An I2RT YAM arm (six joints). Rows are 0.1 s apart.
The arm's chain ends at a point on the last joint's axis. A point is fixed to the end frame.
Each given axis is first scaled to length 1.
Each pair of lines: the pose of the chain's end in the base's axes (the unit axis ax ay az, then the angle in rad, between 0 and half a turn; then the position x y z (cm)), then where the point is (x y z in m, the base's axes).
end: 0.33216 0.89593 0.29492 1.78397 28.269 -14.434 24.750
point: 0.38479 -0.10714 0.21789
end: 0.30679 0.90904 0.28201 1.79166 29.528 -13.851 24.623
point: 0.39604 -0.10030 0.21346
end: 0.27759 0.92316 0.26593 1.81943 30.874 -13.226 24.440
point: 0.40709 -0.09259 0.20645
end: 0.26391 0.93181 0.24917 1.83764 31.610 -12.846 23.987
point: 0.41310 -0.08929 0.19812
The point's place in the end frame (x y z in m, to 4 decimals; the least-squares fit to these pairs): 0.0386 0.0166 0.1045
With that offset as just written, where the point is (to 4 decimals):
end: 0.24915 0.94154 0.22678 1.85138 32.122 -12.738 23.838
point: 0.4170 -0.0897 0.1927
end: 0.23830 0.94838 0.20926 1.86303 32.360 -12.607 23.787
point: 0.4184 -0.0898 0.1891
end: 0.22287 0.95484 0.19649 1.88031 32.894 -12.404 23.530
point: 0.4222 -0.0880 0.1834
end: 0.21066 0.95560 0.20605 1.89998 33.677 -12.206 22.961
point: 0.4282 -0.0832 0.1766
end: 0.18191 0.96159 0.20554 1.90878 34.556 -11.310 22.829
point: 0.4351 -0.0721 0.1736
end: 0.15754 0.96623 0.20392 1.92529 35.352 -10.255 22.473
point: 0.4409 -0.0598 0.1679
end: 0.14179 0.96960 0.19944 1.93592 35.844 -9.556 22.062
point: 0.4444 -0.0523 0.1620
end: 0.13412 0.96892 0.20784 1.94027 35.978 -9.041 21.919
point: 0.4449 -0.0453 0.1608
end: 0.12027 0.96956 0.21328 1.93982 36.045 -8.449 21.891
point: 0.4448 -0.0378 0.1607
